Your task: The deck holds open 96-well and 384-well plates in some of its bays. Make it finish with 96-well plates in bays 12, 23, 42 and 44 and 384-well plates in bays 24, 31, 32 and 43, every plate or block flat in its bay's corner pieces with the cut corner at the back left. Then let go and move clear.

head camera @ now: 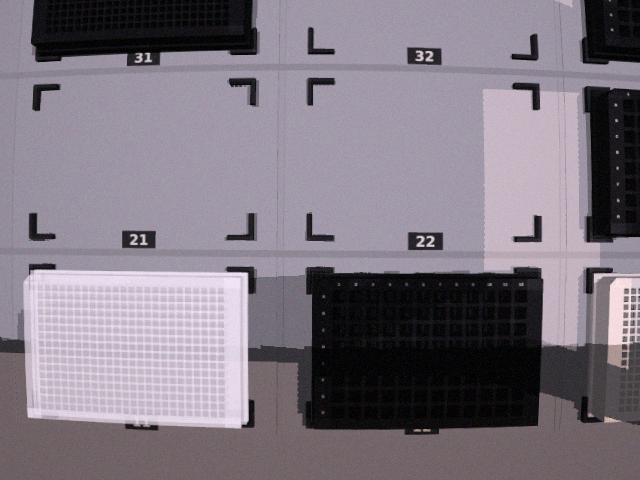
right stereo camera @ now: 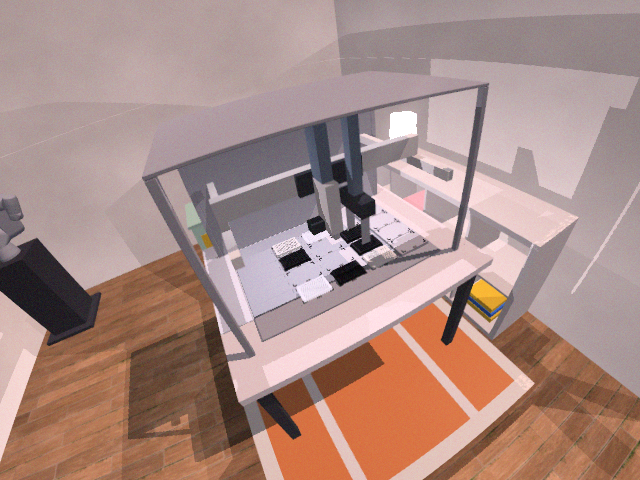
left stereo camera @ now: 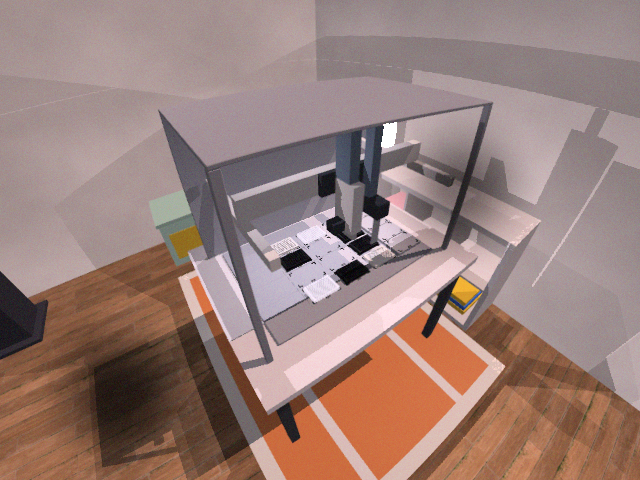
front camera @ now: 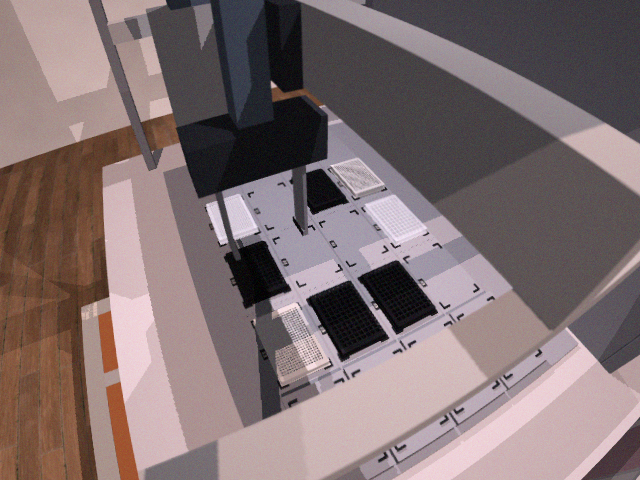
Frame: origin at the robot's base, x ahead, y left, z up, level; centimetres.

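Seen in the pictures: gripper, fingertip midpoint: [right stereo camera: 358, 235] [left stereo camera: 364, 235] [front camera: 268, 239]; robot's base, link origin: [head camera: 40, 410] [right stereo camera: 304, 303] [left stereo camera: 314, 303] [front camera: 206, 208].
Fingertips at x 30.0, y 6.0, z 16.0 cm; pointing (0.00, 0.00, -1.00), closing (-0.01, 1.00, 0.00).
Pixels of each thing's top centre, then the offset from my fingertips to it. "spot": a spot on its surface instead.
- black 96-well plate, top centre: [head camera: 430, 355] [front camera: 255, 268] [right stereo camera: 348, 270] [left stereo camera: 352, 270] dx -7.2, dy -1.7, dz -14.6 cm
- White 384-well plate, top centre: [head camera: 128, 351] [front camera: 230, 215] [left stereo camera: 321, 287] [right stereo camera: 313, 287] dx -23.6, dy -1.7, dz -14.6 cm
- cream 384-well plate, top centre: [front camera: 289, 339] [right stereo camera: 379, 255] [left stereo camera: 379, 254] dx +9.2, dy -1.7, dz -14.6 cm
- bay 23, surface spot: [head camera: 629, 160] spot: dx +4.2, dy +9.0, dz -14.6 cm
- bay 33, surface spot: [front camera: 398, 295] spot: dx +10.1, dy +19.2, dz -14.6 cm
- black 384-well plate, top centre: [front camera: 317, 186] [left stereo camera: 294, 258] [right stereo camera: 294, 257] dx -23.6, dy +19.7, dz -14.6 cm
- cream finely welled plate, top centre: [front camera: 357, 174] [left stereo camera: 283, 245] [right stereo camera: 286, 245] dx -23.6, dy +30.4, dz -14.6 cm
- white 96-well plate, top centre: [front camera: 395, 216] [left stereo camera: 311, 233] [right stereo camera: 315, 233] dx -7.2, dy +30.4, dz -14.6 cm
My gripper [front camera: 271, 243] [right stereo camera: 357, 235] is open and empty above the deck's front rows. In the front view its near jaw overlaps the black 96-well plate [front camera: 266, 271] [head camera: 426, 335] in bay 12. White 384-well plate [front camera: 232, 218] [head camera: 134, 351] sits in bay 11, cream 384-well plate [front camera: 299, 343] [head camera: 628, 310] in bay 13. Black 96-well plates stand in bay 23 [front camera: 347, 318] [head camera: 629, 160] and bay 33 [front camera: 398, 295]. Bay 31 holds a black 384-well plate [front camera: 323, 190] [head camera: 139, 18], bay 41 a cream finely welled plate [front camera: 357, 176], bay 42 a white 96-well plate [front camera: 395, 218].
The grey pipetting stage [left stereo camera: 349, 206] [right stereo camera: 328, 206] hangs beside the gripper's column. A pale rail [front camera: 310, 418] crosses the front view and hides part of the fourth column. Bays 21 and 22 hold no plates; the visible part of bay 32 shows none. Enclosure posts [left stereo camera: 467, 175] [right stereo camera: 470, 170] frame the deck.
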